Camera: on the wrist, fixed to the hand. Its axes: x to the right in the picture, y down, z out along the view.
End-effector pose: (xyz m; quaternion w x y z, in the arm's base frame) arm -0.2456 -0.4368 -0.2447 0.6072 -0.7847 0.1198 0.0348
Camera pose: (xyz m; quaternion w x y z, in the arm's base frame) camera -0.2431 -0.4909 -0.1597 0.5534 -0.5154 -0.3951 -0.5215
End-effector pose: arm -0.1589 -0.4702 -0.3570 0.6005 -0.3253 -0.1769 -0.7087
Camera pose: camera -0.2427 -0.4979 -0.4056 0.0195 -0.0935 0.3974 0.9126
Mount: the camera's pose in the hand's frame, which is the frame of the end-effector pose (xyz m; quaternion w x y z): -0.0067 -0.0682 -0.0739 0.6750 0.1700 0.1210 -0.7077
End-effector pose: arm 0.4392 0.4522 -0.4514 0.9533 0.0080 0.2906 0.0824
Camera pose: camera 0.4031 0.3814 -0.5134 0.6652 -0.0482 0.3312 -0.6674
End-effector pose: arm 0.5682 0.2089 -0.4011 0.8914 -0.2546 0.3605 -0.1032
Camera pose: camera 0.5120 0.1254 -0.4062 0.5283 -0.2630 0.1535 -0.7926
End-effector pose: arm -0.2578 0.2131 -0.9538 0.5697 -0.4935 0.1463 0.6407
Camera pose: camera -0.1647 0.1748 -0.9576 0.9042 -0.4173 -0.0726 -0.0553
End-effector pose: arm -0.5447 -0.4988 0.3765 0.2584 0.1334 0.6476 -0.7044
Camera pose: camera -0.5866 -0.4231 0.4282 0.4251 0.2391 -0.4430 0.7522
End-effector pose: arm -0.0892 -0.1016 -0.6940 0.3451 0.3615 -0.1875 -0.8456
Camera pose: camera -0.0617 -0.0546 -0.7788 0.4043 -0.5377 -0.0273 0.7394
